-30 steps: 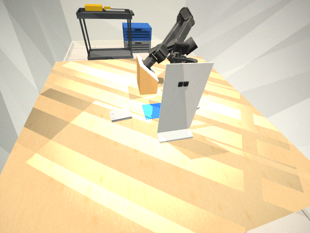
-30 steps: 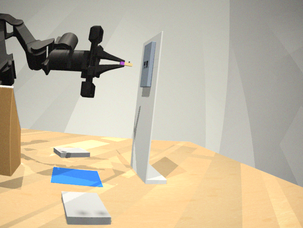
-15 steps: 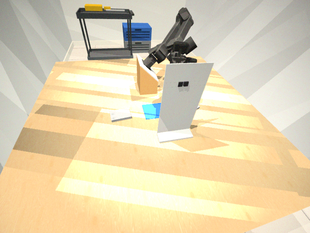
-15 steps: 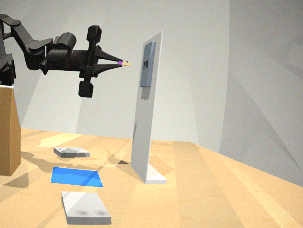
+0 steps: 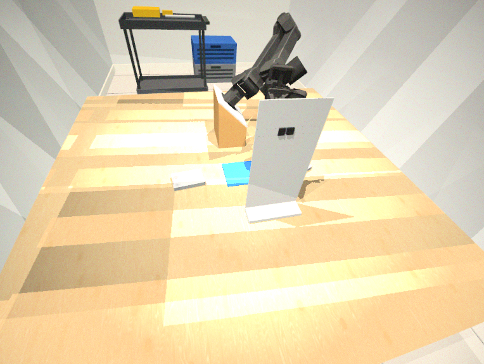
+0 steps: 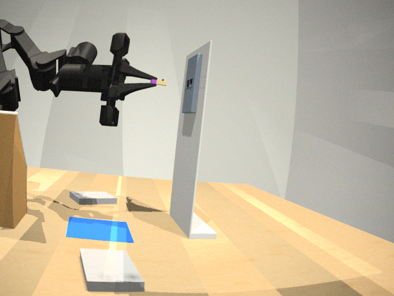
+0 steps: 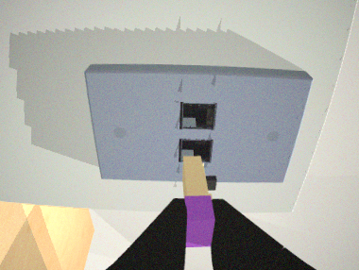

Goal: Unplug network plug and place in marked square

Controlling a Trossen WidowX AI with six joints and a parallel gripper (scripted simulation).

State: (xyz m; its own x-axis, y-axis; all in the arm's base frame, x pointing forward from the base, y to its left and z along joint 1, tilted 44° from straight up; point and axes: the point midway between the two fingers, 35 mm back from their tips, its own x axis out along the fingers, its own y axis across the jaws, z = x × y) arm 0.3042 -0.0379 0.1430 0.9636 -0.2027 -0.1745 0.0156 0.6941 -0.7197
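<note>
My gripper tip is 280 mm above the blue marked square, 90 mm past it and 60 mm to the left of it. The rest, counted from my gripper tip: upright panel (110 mm below, 80 mm ahead); then network plug (10 mm ahead).
</note>
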